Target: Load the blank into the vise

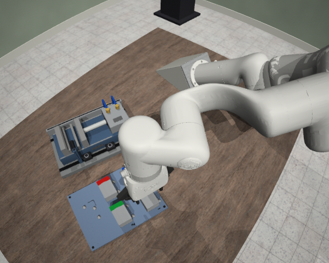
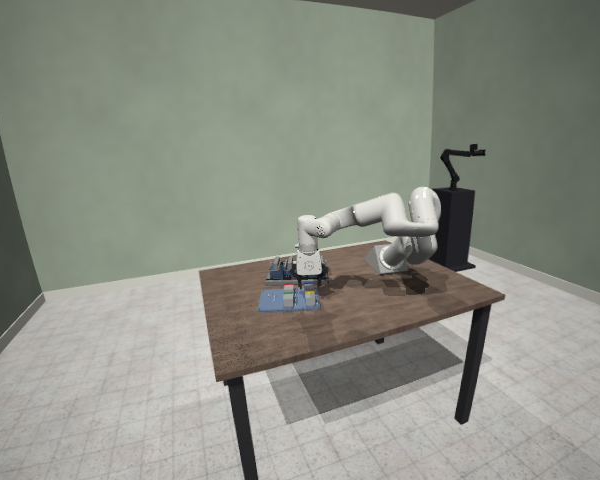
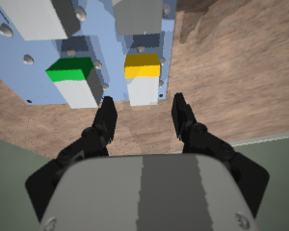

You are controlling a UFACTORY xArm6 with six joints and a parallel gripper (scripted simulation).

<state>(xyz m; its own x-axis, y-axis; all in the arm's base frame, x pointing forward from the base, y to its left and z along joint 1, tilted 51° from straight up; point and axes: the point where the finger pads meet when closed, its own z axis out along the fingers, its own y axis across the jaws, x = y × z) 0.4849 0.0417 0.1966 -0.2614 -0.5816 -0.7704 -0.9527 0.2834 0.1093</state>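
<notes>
My hand is 6 cm above the yellow-ended blank. Round my hand: infeed plate (9 cm below, 7 cm to the right, 7 cm ahead); green-ended blank (9 cm ahead, 6 cm below, 2 cm to the right); blue-ended blank (9 cm to the right, 6 cm below, 2 cm behind).
</notes>
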